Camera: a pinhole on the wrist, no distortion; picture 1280 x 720 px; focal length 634.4 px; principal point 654.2 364.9 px. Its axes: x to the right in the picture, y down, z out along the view. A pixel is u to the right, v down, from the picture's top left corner.
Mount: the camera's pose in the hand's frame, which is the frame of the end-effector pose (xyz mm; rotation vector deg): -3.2 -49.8 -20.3 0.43 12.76 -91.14
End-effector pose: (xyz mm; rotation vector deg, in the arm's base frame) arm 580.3 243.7 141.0 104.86 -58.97 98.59
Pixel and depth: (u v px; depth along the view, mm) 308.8 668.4 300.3
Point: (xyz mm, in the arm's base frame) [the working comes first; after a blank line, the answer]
In the camera's frame: -163.5 143.7 300.3

706.4 -44.8 269.6
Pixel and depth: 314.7 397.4 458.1
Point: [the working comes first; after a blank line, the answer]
In the camera's frame: -245.2 23.5 458.1

786.3 -196.1 140.3
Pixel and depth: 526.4 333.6 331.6
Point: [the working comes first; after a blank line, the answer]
In the camera's frame: -66.8 -16.4 331.6

812.0 24.3 128.2
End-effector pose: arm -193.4 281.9 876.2 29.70 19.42 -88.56
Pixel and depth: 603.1 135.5 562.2
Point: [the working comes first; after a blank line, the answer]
In the camera's frame: -45.3 -203.3 562.2

-342.9 103.2 1413.4
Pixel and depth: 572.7 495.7 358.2
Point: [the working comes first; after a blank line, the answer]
In the camera's frame: -46.0 73.9 358.2

-286.8 13.5 1085.9
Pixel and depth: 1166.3 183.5 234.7
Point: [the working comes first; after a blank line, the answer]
In the camera's frame: 189.5 -67.1 234.7

-484.5 234.5 1034.4
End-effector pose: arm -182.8 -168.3 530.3 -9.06 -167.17 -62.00
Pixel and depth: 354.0 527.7 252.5
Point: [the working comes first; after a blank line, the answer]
In the camera's frame: -119.5 64.8 252.5

-275.5 16.4 377.3
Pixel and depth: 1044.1 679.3 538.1
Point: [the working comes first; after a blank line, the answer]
In the camera's frame: 330.7 266.7 538.1

-545.3 -211.7 -70.0
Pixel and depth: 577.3 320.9 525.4
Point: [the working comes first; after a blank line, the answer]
In the camera's frame: -63.7 -36.4 525.4

-216.8 118.3 105.2
